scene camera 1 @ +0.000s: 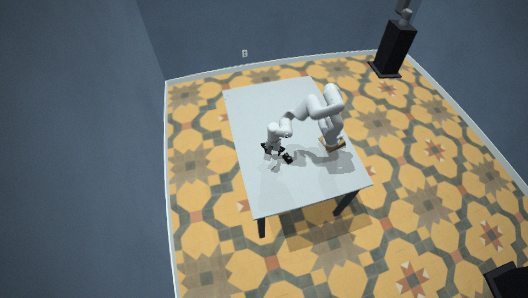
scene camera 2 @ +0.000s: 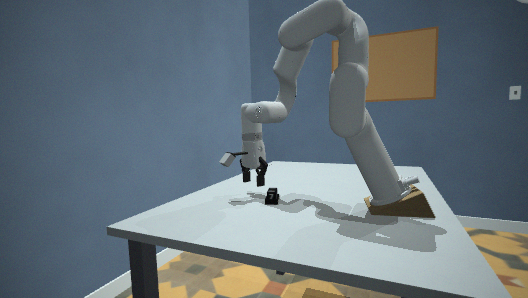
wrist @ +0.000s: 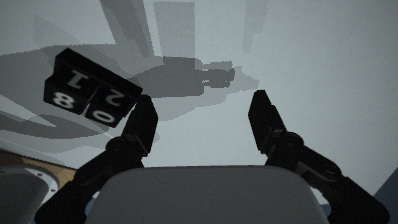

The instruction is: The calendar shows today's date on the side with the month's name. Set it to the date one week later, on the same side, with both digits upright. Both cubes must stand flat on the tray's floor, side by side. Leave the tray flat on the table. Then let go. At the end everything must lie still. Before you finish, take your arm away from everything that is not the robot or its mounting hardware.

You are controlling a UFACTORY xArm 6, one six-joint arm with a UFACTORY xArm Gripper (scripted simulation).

Path:
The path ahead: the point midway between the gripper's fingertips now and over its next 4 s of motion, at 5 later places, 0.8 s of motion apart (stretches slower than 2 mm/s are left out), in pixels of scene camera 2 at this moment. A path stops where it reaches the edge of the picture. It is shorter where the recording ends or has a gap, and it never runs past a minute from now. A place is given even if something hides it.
My gripper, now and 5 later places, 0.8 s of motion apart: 253, 183; 253, 180; 264, 180; 272, 179; 283, 179; 291, 180

